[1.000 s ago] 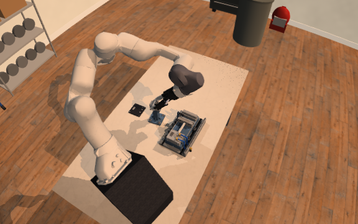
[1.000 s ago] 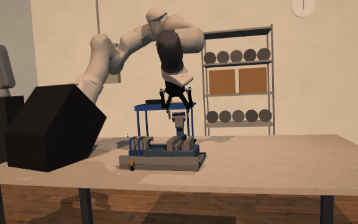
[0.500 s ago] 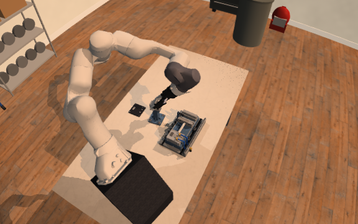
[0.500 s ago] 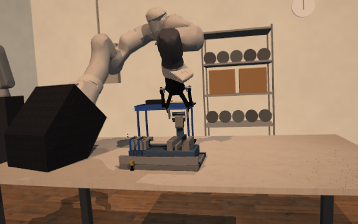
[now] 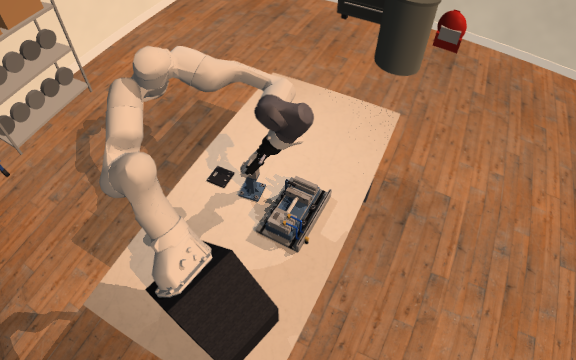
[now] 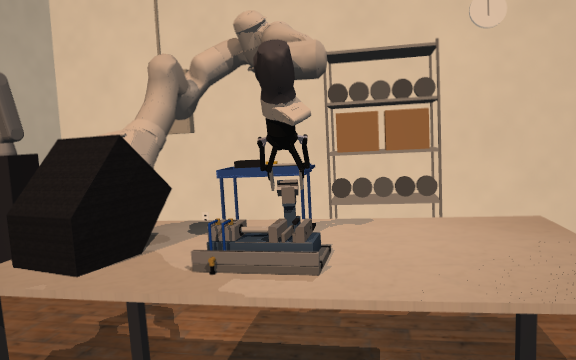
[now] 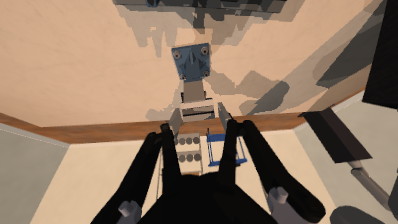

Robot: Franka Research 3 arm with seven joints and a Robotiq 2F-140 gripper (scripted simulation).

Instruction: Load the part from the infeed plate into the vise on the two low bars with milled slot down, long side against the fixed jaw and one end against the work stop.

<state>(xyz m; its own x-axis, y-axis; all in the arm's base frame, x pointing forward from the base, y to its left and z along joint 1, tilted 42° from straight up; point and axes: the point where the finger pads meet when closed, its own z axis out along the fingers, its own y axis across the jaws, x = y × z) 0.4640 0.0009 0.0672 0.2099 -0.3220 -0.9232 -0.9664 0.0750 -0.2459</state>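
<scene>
Now: the part 2 cm below my hand. Round my hand: vise (20 cm to the right, 14 cm below, 3 cm behind); dark infeed plate (18 cm below, 17 cm to the left, 1 cm ahead).
</scene>
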